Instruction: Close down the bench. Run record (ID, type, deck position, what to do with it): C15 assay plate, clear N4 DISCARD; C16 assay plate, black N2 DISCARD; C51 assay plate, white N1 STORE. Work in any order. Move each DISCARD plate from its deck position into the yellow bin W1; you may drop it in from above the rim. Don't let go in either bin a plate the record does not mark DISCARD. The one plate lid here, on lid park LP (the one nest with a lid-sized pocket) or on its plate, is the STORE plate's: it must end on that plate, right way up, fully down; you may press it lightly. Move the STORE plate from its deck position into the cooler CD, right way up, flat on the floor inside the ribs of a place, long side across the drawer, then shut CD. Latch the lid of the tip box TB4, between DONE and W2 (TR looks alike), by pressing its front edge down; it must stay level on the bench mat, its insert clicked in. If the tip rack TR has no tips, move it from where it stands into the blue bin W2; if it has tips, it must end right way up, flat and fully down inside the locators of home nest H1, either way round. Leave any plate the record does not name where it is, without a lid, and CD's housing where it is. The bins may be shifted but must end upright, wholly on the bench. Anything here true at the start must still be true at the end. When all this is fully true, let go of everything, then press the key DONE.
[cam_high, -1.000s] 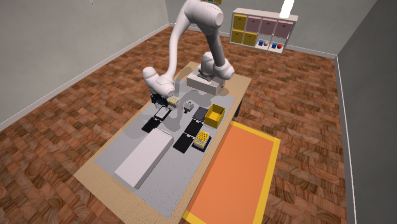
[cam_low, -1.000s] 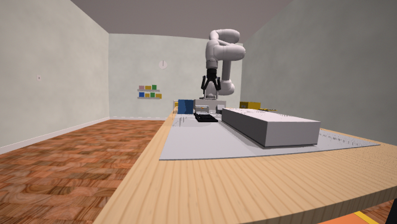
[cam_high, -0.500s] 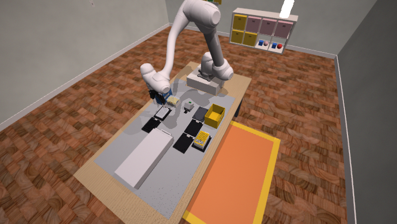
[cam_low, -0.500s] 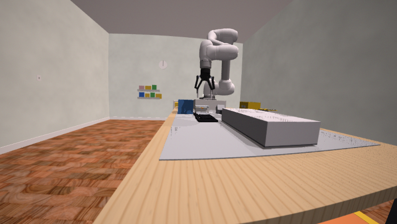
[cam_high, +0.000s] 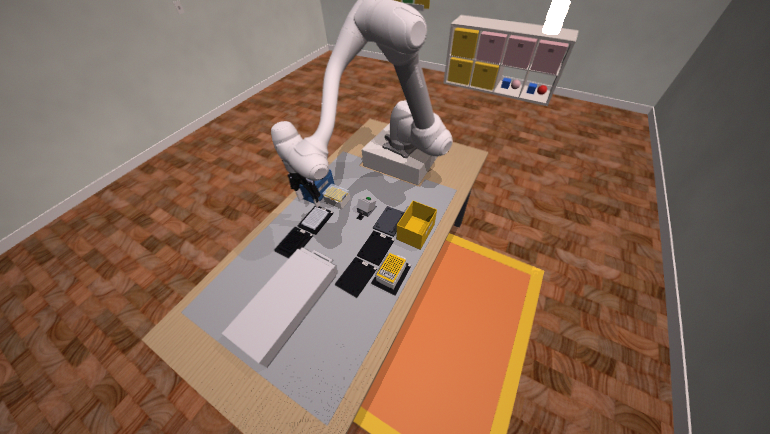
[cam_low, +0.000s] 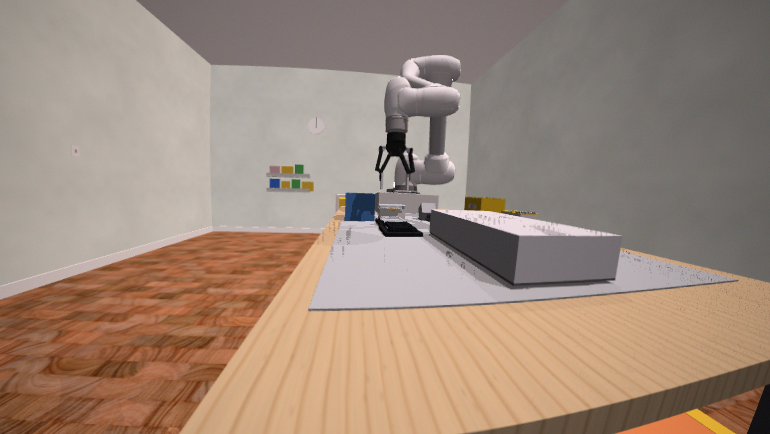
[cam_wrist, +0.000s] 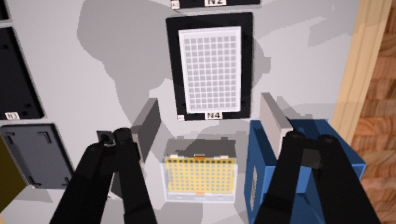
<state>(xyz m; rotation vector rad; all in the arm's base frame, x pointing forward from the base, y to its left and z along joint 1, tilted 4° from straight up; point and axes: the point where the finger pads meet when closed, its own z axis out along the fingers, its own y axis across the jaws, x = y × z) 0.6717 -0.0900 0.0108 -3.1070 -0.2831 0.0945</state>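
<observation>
The pale plate lies 15 cm below my hand. Also, from my hand: black nest N4 (16 cm below); tip box TB4 (17 cm behind, 12 cm below, 1 cm to the right); black assay plate (17 cm ahead, 15 cm below, 2 cm to the left).
</observation>
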